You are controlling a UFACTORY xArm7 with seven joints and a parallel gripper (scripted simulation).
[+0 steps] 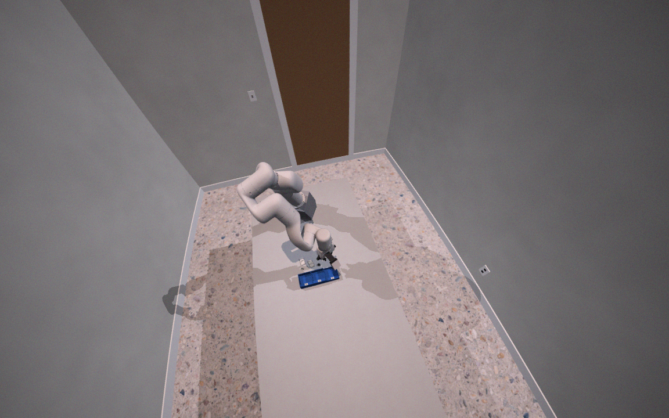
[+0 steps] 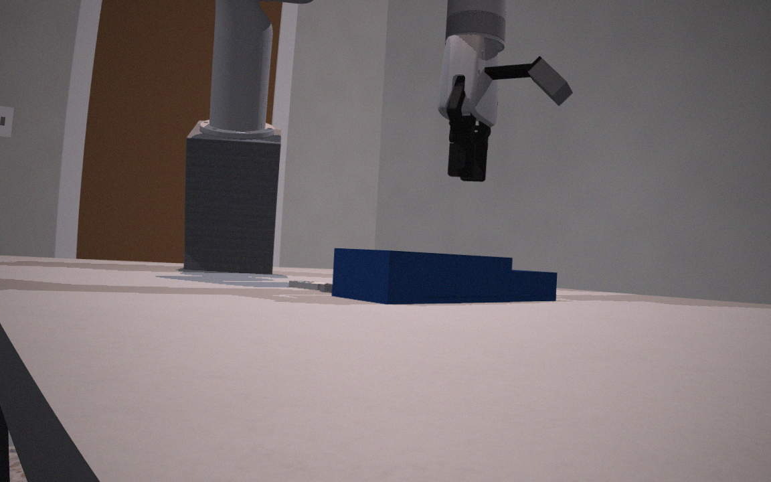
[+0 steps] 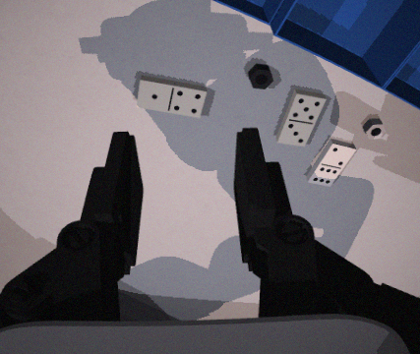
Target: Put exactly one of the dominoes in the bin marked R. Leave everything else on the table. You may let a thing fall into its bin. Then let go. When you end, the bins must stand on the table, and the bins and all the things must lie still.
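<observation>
Now: the white domino 60 mm behind my hand, 20 mm to the right of it and 160 mm below it. Round my hand: blue bin (70 mm ahead, 80 mm to the right, 140 mm below); then grey hex nut (10 mm behind, 180 mm to the right, 160 mm below).
</observation>
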